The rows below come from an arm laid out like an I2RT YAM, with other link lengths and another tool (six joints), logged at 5 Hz.
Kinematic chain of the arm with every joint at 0, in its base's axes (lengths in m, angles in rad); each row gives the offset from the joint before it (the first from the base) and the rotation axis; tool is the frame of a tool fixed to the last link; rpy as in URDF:
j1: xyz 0 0 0.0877 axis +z
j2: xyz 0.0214 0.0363 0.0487 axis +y
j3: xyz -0.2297 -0.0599 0 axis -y
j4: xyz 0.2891 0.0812 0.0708 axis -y
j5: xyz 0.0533 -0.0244 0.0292 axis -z
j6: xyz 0.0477 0 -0.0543 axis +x
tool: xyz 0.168 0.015 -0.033 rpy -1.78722 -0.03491 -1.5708
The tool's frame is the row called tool.
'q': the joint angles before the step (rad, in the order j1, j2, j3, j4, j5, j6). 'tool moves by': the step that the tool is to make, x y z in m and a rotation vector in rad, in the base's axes. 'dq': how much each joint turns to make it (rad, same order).
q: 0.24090, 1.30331, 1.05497, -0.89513, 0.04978, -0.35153
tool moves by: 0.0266, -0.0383, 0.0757, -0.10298, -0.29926, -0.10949
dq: -0.00154, -0.19850, 0.01515, 0.05339, 0.20179, 0.00037
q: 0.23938, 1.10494, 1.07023, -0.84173, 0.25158, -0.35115
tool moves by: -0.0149, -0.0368, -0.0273, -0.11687, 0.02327, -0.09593
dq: -0.01350, -0.04563, -0.12694, 0.03253, 0.13611, -0.00280
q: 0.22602, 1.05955, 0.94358, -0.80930, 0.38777, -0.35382
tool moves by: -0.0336, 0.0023, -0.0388, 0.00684, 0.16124, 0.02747
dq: -0.00244, 0.01137, -0.06806, -0.07540, -0.05196, -0.00244
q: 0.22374, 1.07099, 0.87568, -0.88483, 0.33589, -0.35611
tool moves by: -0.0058, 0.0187, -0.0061, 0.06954, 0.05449, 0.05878
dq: -0.00102, 0.02198, 0.01745, -0.02831, -0.09837, -0.01743
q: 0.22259, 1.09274, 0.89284, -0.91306, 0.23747, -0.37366
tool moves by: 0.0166, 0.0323, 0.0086, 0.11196, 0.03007, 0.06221
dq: 0.00029, 0.10733, 0.11674, -0.01321, -0.13127, -0.00466
